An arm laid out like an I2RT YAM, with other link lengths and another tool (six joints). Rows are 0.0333 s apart.
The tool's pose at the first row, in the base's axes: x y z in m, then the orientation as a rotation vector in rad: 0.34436, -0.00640, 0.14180, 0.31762, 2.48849, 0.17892
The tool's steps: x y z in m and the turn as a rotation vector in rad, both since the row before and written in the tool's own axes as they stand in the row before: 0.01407, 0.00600, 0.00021, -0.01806, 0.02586, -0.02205; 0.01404, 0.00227, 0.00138, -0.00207, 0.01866, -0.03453; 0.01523, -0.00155, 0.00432, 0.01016, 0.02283, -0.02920; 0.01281, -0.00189, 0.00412, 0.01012, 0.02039, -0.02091; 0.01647, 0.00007, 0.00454, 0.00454, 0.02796, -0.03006; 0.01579, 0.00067, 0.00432, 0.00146, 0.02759, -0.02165; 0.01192, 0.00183, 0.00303, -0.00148, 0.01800, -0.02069
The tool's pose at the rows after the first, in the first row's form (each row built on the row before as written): 0.33460, 0.00315, 0.13491, 0.28191, 2.51341, 0.19750; 0.32452, 0.00889, 0.12657, 0.23669, 2.53445, 0.18974; 0.31434, 0.01094, 0.11452, 0.20246, 2.56050, 0.16910; 0.30572, 0.01171, 0.10404, 0.17860, 2.58323, 0.15107; 0.29420, 0.01470, 0.09178, 0.14019, 2.61290, 0.13761; 0.28281, 0.01766, 0.08038, 0.11123, 2.64118, 0.13091; 0.27391, 0.02092, 0.07233, 0.08258, 2.65933, 0.12748
